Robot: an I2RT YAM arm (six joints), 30 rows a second.
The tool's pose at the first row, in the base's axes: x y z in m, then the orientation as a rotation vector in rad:
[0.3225 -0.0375 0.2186 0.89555 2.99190 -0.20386]
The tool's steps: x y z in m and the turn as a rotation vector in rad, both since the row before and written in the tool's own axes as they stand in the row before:
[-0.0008 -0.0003 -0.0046 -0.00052 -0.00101 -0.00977]
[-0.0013 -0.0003 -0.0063 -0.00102 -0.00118 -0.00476]
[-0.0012 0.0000 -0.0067 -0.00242 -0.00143 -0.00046]
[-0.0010 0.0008 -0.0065 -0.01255 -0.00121 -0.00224]
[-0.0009 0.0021 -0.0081 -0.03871 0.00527 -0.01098]
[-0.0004 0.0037 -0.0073 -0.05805 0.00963 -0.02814]
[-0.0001 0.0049 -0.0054 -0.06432 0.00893 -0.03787]
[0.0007 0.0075 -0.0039 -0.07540 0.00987 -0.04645]
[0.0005 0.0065 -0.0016 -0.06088 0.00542 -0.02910]
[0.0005 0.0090 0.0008 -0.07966 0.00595 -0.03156]
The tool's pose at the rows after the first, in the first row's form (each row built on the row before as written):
[0.3231 -0.0376 0.2232 0.88068 2.99583 -0.20359]
[0.3242 -0.0377 0.2295 0.87311 2.99696 -0.20256]
[0.3254 -0.0375 0.2362 0.87169 2.99548 -0.19944]
[0.3268 -0.0365 0.2426 0.86681 2.99336 -0.18094]
[0.3288 -0.0343 0.2505 0.84872 2.99631 -0.12067]
[0.3311 -0.0308 0.2575 0.80419 3.00520 -0.03007]
[0.3335 -0.0265 0.2628 0.74357 3.01229 0.06910]
[0.3362 -0.0197 0.2671 0.66835 3.01532 0.18431]
[0.3383 -0.0138 0.2695 0.61952 3.00894 0.27589]
[0.3414 -0.0053 0.2704 0.56488 2.99320 0.39431]

